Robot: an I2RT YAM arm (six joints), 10 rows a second.
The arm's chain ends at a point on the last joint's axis. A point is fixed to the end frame.
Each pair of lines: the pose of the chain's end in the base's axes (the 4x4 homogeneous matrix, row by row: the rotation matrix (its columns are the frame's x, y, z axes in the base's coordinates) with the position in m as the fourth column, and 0 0 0 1 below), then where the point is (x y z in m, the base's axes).
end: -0.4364 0.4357 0.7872 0.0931; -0.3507 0.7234 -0.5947 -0.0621; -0.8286 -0.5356 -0.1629 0.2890; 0 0 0 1
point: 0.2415 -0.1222 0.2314
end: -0.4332 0.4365 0.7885 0.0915; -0.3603 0.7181 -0.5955 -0.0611; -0.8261 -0.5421 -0.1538 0.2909; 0 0 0 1
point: 0.2402 -0.1217 0.2345
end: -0.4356 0.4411 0.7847 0.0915; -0.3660 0.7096 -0.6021 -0.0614; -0.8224 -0.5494 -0.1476 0.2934; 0 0 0 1
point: 0.2398 -0.1235 0.2376
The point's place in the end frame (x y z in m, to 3 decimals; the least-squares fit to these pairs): 0.004 0.052 0.162
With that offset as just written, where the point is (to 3 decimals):
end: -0.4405 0.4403 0.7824 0.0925; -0.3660 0.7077 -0.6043 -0.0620; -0.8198 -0.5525 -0.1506 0.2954; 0 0 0 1
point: 0.240 -0.125 0.239
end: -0.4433 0.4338 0.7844 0.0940; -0.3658 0.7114 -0.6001 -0.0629; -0.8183 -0.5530 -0.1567 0.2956; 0 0 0 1
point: 0.242 -0.125 0.238
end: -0.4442 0.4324 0.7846 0.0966; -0.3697 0.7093 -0.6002 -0.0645; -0.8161 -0.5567 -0.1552 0.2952; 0 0 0 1
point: 0.244 -0.126 0.238
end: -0.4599 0.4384 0.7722 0.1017; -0.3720 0.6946 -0.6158 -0.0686; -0.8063 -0.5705 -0.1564 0.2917; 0 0 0 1
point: 0.248 -0.134 0.233
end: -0.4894 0.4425 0.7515 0.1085; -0.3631 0.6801 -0.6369 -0.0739; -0.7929 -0.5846 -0.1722 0.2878; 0 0 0 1
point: 0.251 -0.143 0.226
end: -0.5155 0.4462 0.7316 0.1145; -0.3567 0.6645 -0.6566 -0.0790; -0.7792 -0.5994 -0.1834 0.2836; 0 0 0 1
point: 0.254 -0.152 0.220
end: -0.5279 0.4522 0.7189 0.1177; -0.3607 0.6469 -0.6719 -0.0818; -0.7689 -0.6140 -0.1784 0.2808; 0 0 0 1
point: 0.256 -0.158 0.217
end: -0.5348 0.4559 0.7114 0.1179; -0.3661 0.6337 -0.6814 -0.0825; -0.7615 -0.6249 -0.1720 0.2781; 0 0 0 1
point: 0.255 -0.161 0.215
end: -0.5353 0.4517 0.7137 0.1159; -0.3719 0.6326 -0.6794 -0.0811; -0.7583 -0.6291 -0.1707 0.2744; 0 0 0 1
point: 0.253 -0.160 0.211
